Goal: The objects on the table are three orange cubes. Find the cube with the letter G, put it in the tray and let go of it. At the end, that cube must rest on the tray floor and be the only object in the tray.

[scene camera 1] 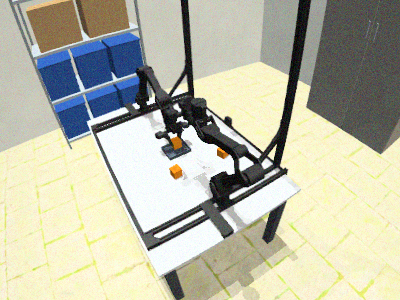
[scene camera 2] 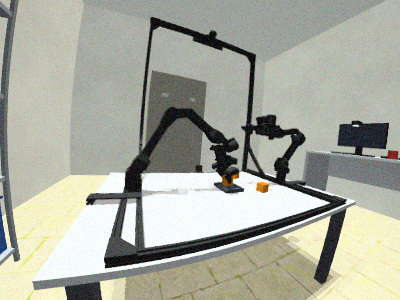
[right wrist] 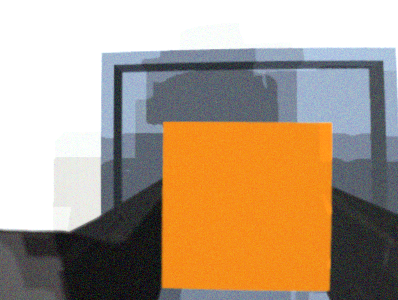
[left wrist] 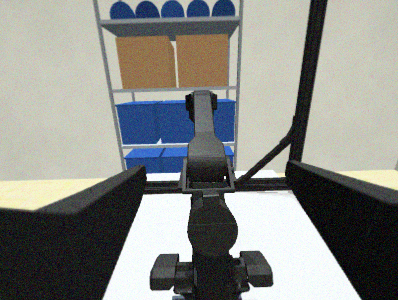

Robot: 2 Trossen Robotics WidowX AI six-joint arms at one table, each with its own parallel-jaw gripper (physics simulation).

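Observation:
My right gripper is shut on an orange cube. It holds the cube low inside the grey-blue tray. I cannot tell whether the cube touches the tray floor. The face that shows in the right wrist view has no letter. A second orange cube lies on the table in front of the tray. A third lies beside my left arm. My left gripper is open and empty, raised high behind the tray.
A shelf rack with blue bins and brown boxes stands behind the table. Black frame posts rise along the table's far side. A black rail frame borders the white table top.

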